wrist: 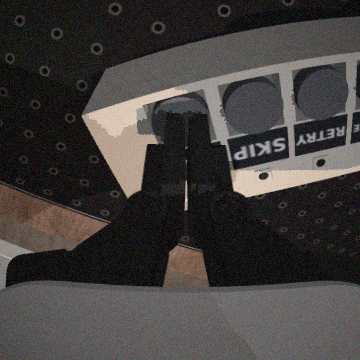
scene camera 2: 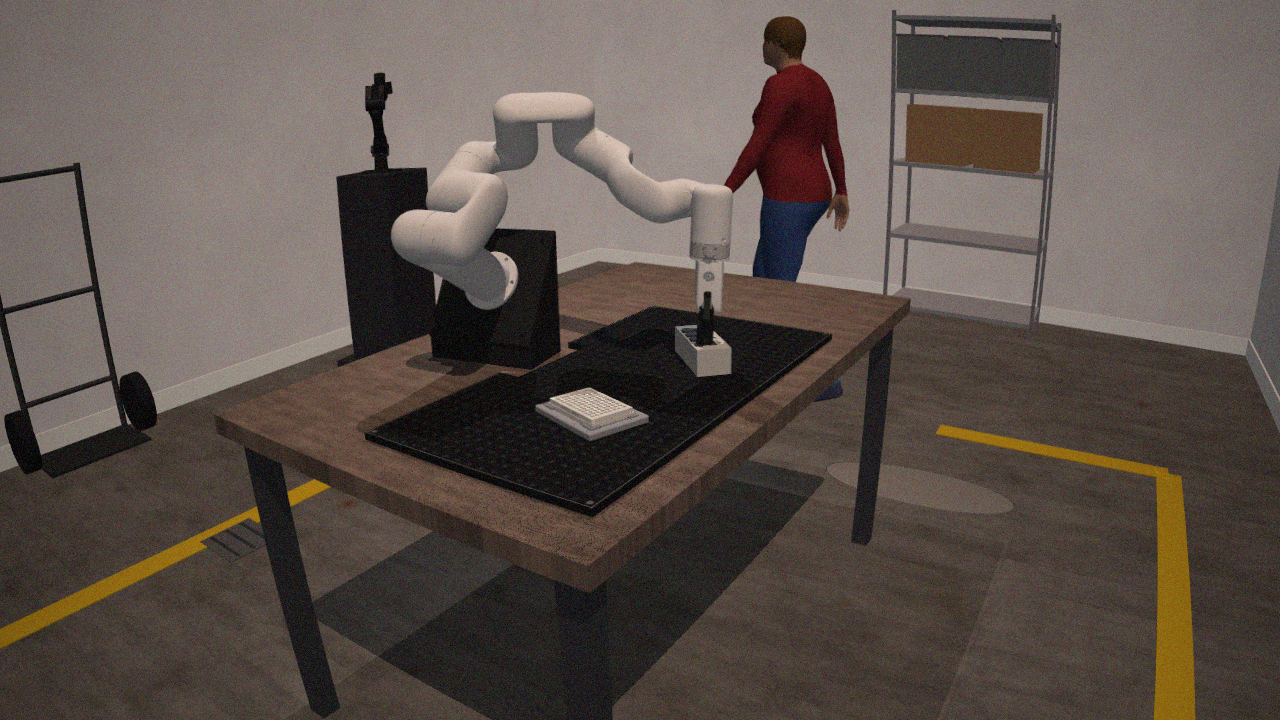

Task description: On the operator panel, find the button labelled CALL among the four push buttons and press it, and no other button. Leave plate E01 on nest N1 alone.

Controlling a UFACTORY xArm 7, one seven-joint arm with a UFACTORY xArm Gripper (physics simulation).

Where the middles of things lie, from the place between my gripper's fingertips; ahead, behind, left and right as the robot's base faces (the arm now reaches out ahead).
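Nest N1 [scene camera 2: 569, 423]: 100 mm behind my hand, 300 mm to the right of it, 50 mm below it. Plate E01 [scene camera 2: 587, 405]: 100 mm behind my hand, 300 mm to the right of it, 30 mm below it. White operator panel [scene camera 2: 715, 359]: 20 mm behind my hand, 40 mm to the left of it, 30 mm below it. Nearest to my hand of the things named here, going by their middles: the panel.
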